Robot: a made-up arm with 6 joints. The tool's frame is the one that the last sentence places.
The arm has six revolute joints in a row. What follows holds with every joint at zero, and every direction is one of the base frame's.
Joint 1 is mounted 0.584 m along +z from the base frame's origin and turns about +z.
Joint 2 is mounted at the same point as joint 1 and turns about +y.
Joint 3 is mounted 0.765 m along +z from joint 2 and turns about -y.
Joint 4 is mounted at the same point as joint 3 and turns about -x.
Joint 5 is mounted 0.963 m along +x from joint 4 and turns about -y.
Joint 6 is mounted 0.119 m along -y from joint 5 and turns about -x.
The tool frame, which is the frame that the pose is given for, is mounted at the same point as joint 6; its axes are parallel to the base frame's.
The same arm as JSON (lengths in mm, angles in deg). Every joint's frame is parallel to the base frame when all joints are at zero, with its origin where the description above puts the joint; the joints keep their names.
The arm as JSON. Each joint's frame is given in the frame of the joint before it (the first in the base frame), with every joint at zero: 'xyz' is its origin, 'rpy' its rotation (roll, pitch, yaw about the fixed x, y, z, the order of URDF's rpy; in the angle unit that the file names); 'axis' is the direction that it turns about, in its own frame. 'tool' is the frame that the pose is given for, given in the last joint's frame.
{"units": {"length": "mm", "angle": "deg"}, "joints": [{"name": "joint 1", "type": "revolute", "origin": {"xyz": [0.0, 0.0, 584.0], "rpy": [0.0, 0.0, 0.0]}, "axis": "+z"}, {"name": "joint 2", "type": "revolute", "origin": {"xyz": [0.0, 0.0, 0.0], "rpy": [0.0, 0.0, 0.0]}, "axis": "+y"}, {"name": "joint 3", "type": "revolute", "origin": {"xyz": [0.0, 0.0, 765.0], "rpy": [0.0, 0.0, 0.0]}, "axis": "-y"}, {"name": "joint 4", "type": "revolute", "origin": {"xyz": [0.0, 0.0, 0.0], "rpy": [0.0, 0.0, 0.0]}, "axis": "-x"}, {"name": "joint 5", "type": "revolute", "origin": {"xyz": [963.0, 0.0, 0.0], "rpy": [0.0, 0.0, 0.0]}, "axis": "-y"}, {"name": "joint 6", "type": "revolute", "origin": {"xyz": [0.0, -119.0, 0.0], "rpy": [0.0, 0.0, 0.0]}, "axis": "-x"}], "tool": {"origin": {"xyz": [0.0, 0.0, 0.0], "rpy": [0.0, 0.0, 0.0]}}}
